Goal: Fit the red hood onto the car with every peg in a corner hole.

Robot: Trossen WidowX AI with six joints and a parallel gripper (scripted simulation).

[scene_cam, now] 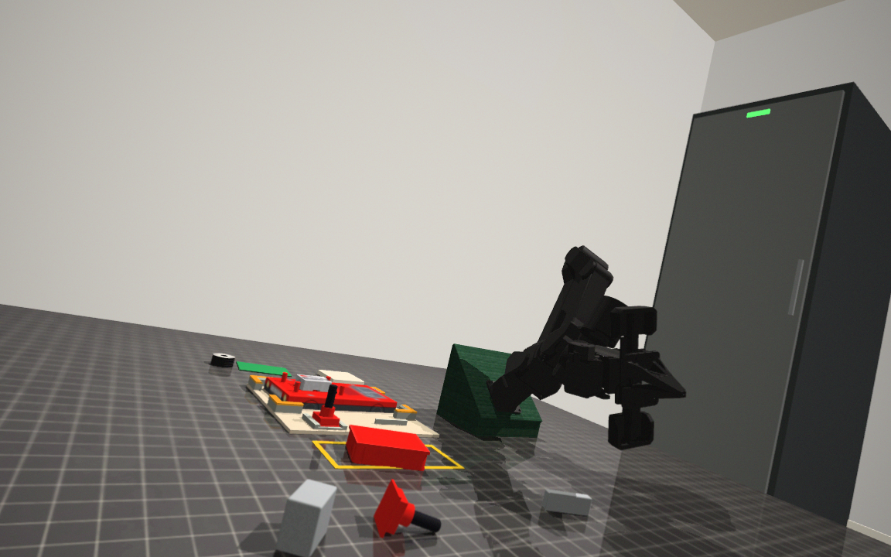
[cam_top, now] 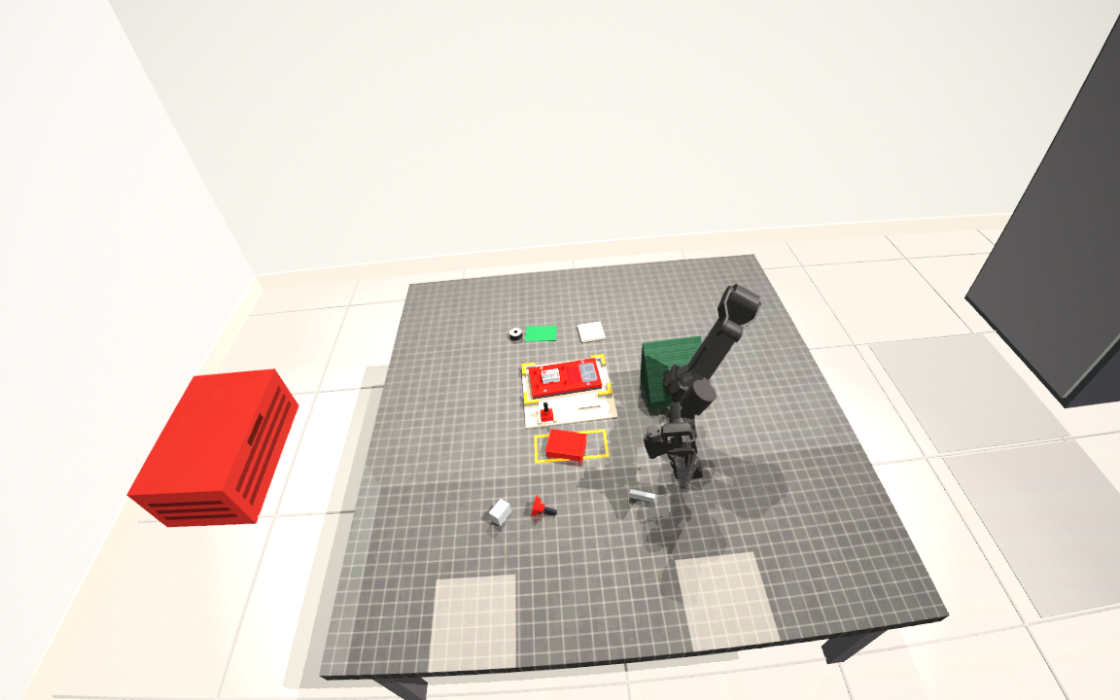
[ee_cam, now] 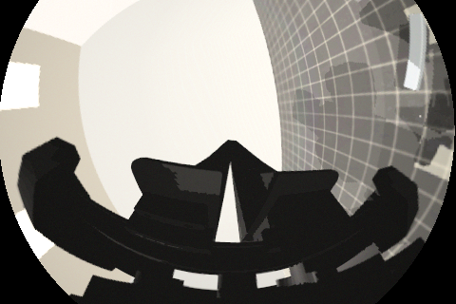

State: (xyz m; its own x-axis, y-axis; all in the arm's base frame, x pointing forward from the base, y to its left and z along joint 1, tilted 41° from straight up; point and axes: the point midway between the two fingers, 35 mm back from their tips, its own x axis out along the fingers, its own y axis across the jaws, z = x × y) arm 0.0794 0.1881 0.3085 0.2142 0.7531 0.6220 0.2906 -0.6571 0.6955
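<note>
Right now my gripper tip is 23 cm short of the red hood, 25 cm to the left of it and 16 cm above it. Also, from my gripper tip: grey engine block 26 cm ahead, 47 cm to the right, 15 cm below; then cream jig 22 cm ahead, 45 cm to the right, 16 cm below; then small grey bar 6 cm ahead, 8 cm to the right, 16 cm below.
</note>
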